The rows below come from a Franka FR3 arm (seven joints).
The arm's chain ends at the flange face. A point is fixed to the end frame.
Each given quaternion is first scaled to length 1.
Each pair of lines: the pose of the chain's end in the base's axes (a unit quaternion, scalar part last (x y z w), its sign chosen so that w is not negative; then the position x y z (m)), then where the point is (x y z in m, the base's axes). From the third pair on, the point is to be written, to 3 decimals.
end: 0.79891, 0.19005, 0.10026, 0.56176, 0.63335, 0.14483, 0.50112
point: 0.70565 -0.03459 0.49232
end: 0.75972, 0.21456, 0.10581, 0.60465, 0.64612, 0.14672, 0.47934
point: 0.72760 -0.02853 0.49147
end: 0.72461, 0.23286, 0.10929, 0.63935, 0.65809, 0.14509, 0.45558
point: 0.746 -0.025 0.485
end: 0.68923, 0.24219, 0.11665, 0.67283, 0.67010, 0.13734, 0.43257
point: 0.763 -0.026 0.479
